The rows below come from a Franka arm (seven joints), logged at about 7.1 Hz.
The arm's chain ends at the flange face. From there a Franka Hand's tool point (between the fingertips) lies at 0.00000 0.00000 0.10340 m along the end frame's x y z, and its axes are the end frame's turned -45 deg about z.
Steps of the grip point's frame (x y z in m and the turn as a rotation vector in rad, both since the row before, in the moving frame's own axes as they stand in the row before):
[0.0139 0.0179 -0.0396 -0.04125 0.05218 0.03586]
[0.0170 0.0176 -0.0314 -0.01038 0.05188 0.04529]
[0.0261 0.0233 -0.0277 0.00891 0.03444 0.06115]
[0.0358 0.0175 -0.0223 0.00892 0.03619 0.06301]
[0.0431 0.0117 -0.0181 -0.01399 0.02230 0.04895]
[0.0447 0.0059 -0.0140 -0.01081 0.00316 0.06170]
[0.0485 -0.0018 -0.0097 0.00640 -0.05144 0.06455]
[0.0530 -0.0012 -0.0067 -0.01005 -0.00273 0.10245]
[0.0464 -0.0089 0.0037 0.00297 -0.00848 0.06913]
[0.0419 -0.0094 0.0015 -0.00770 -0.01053 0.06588]
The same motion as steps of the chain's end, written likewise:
[0.0156 0.0035 -0.0394 0.00773 0.06606 0.03586]
[0.0198 0.0034 -0.0313 0.02934 0.04402 0.04529]
[0.0330 0.0011 -0.0276 0.03065 0.01805 0.06115]
[0.0356 -0.0097 -0.0222 0.03190 0.01928 0.06301]
[0.0361 -0.0217 -0.0181 0.00588 0.02566 0.04895]
[0.0348 -0.0280 -0.0140 -0.00541 0.00988 0.06170]
[0.0374 -0.0387 -0.0096 -0.03185 -0.04090 0.06455]
[0.0361 -0.0393 -0.0067 -0.00904 0.00518 0.10245]
[0.0274 -0.0395 0.0037 -0.00390 -0.00810 0.06913]
[0.0232 -0.0376 0.0015 -0.01289 -0.00200 0.06588]

